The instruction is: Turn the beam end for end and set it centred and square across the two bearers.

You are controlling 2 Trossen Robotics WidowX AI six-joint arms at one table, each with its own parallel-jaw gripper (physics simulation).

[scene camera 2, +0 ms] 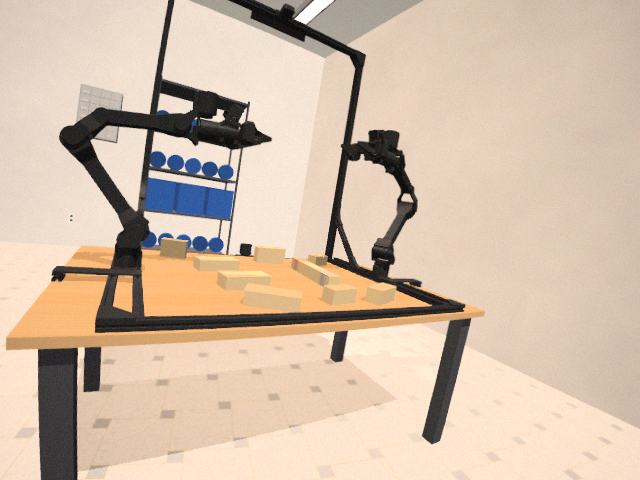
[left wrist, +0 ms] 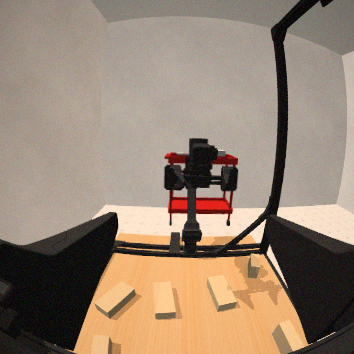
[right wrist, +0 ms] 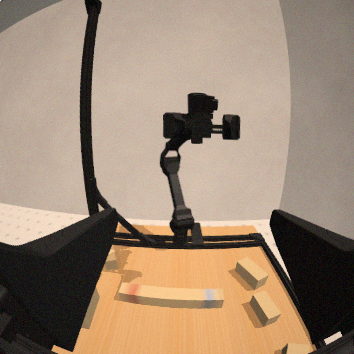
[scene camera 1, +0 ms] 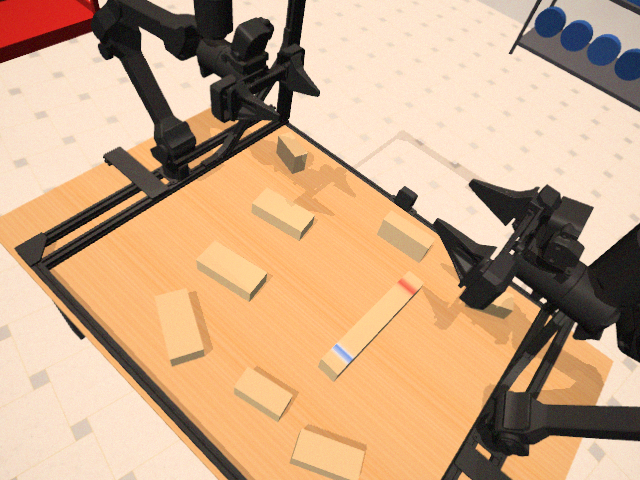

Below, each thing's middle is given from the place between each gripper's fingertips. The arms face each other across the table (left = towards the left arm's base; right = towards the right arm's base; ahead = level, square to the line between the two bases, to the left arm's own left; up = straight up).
The beam (scene camera 1: 352, 344) lies 470 mm below my left hand, 70 mm behind it and 20 mm to the right of it.
I see my right gripper 3 cm past the beam, 26 cm to the right of it and 41 cm above it.
